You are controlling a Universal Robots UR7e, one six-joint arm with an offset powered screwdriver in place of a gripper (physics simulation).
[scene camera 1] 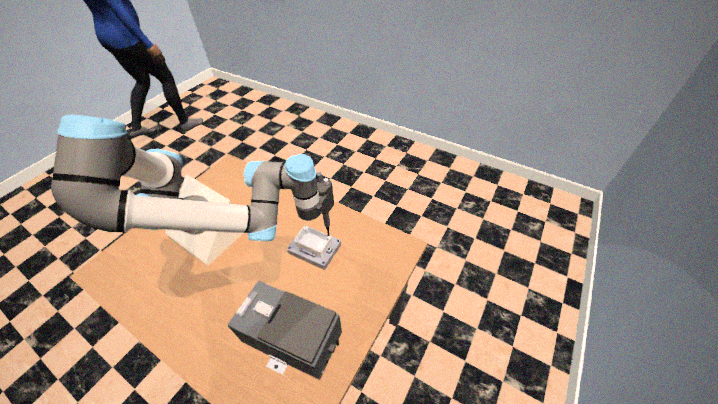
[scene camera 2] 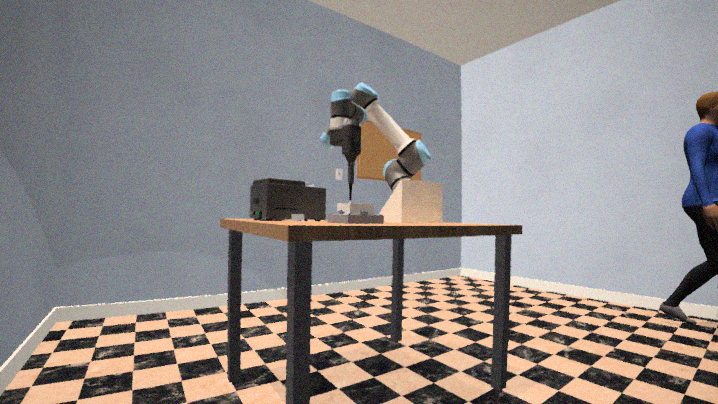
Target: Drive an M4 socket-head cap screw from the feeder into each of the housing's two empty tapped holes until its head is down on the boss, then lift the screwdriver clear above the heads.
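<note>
The pale open-topped housing [scene camera 1: 312, 242] [scene camera 2: 359, 208] sits on a grey base plate [scene camera 1: 307, 258] [scene camera 2: 355, 219] on the table. My screwdriver [scene camera 1: 328, 234] [scene camera 2: 350, 198] points straight down, its thin dark bit at the housing's far right corner in the scene camera 1 view. In the scene camera 2 view the tip is at the housing's top edge; whether it touches is too small to tell. No screw can be made out at the tip, and the tapped holes and any screw heads are too small to see. The dark box-shaped feeder [scene camera 1: 301, 326] [scene camera 2: 288, 199] stands apart from the housing.
A small white plate with a dark spot [scene camera 1: 276, 365] [scene camera 2: 297, 217] lies beside the feeder. The arm rises from a pale pedestal [scene camera 1: 220, 248] [scene camera 2: 421, 200] on the wooden table [scene camera 1: 125, 281] [scene camera 2: 401, 231]. A person in blue [scene camera 1: 117, 25] [scene camera 2: 700, 165] is on the floor away from the table.
</note>
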